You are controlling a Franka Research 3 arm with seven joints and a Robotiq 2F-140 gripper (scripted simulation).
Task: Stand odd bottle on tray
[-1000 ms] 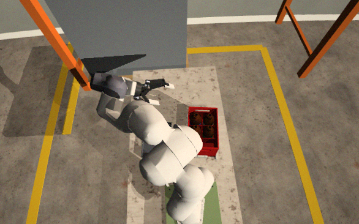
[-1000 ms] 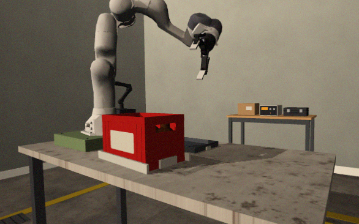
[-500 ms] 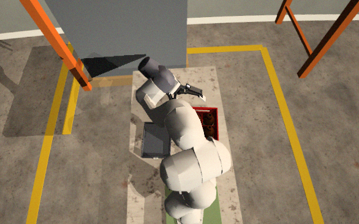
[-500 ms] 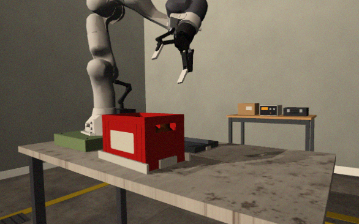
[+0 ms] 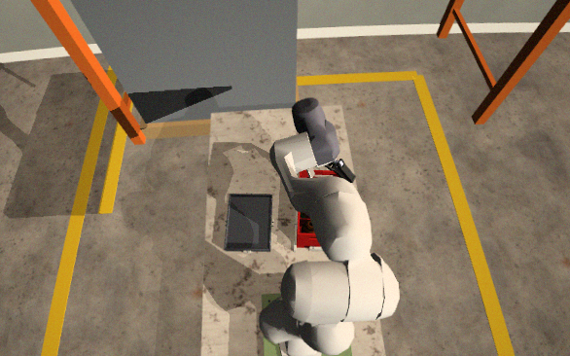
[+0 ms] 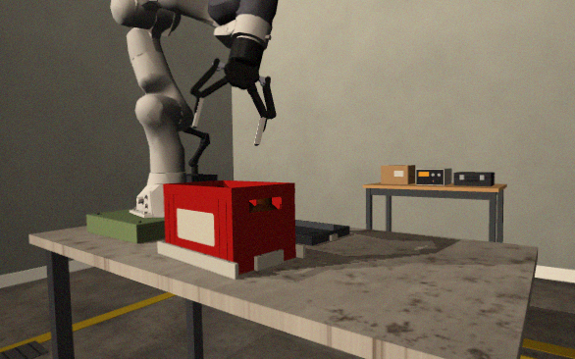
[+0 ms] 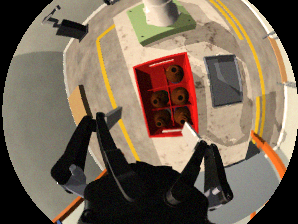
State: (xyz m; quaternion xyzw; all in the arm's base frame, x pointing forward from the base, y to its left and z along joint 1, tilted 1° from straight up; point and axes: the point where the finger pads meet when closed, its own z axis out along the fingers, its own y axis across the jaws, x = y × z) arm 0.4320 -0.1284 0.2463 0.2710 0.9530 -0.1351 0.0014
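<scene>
My hand is 3 cm past the brown bottle, 2 cm to the left of it and 21 cm above it. Also, from my hand: dark tray (4 cm behind, 32 cm to the left, 28 cm below); red crate (3 cm behind, 2 cm to the left, 21 cm below).
</scene>
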